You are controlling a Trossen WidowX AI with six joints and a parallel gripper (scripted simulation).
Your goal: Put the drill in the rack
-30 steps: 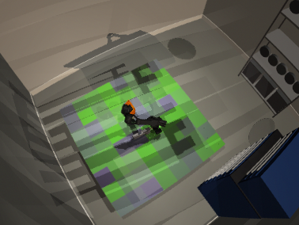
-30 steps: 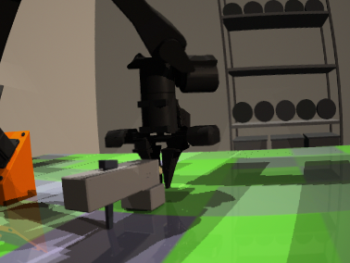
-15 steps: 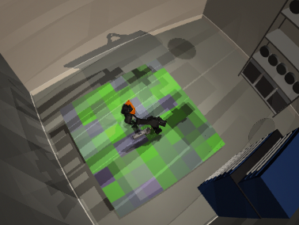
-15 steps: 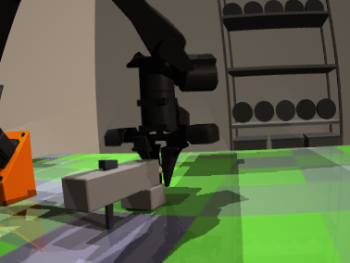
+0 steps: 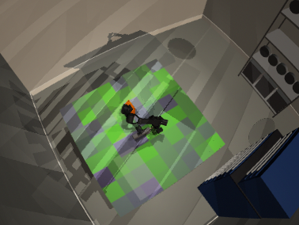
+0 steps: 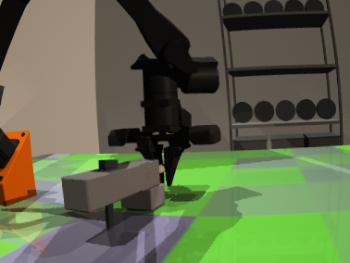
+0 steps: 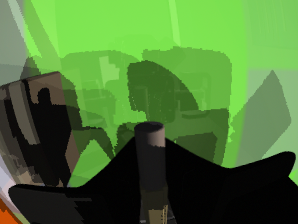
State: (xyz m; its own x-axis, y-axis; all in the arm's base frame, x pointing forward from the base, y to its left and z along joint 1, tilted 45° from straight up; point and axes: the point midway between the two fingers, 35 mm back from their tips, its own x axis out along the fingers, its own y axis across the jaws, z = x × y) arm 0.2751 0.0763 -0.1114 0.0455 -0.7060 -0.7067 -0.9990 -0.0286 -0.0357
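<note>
The drill lies 40 mm to the right of my gripper tip and 40 mm above it. The rest, counted from my gripper tip: rack (70 mm behind, 20 mm to the left, 10 mm above); then block (150 mm to the right, 30 mm above); then key (180 mm to the right, 40 mm above).
</note>
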